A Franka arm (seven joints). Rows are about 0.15 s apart.
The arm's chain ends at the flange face. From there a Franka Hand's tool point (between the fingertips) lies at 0.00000 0.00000 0.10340 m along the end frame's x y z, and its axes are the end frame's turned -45 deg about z.
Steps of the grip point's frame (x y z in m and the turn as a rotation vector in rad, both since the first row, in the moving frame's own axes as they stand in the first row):
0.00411, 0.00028, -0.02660, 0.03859, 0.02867, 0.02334
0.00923, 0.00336, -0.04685, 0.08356, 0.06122, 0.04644
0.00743, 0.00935, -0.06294, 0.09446, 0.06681, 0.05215
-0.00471, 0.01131, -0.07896, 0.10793, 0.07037, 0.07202
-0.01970, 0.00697, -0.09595, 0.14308, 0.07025, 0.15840
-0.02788, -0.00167, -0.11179, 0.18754, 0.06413, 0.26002
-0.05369, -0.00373, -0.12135, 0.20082, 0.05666, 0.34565
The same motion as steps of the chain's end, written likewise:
0.00377, 0.00222, -0.02648, 0.04756, -0.00701, 0.02334
0.01029, 0.00645, -0.04630, 0.10237, -0.01580, 0.04644
0.01357, 0.01317, -0.06225, 0.11404, -0.01955, 0.05215
0.00693, 0.02442, -0.07810, 0.12608, -0.02656, 0.07202
-0.00495, 0.03475, -0.09464, 0.15085, -0.05150, 0.15840
-0.01440, 0.03777, -0.10978, 0.17796, -0.08726, 0.26002
-0.03356, 0.05544, -0.11913, 0.18207, -0.10194, 0.34565

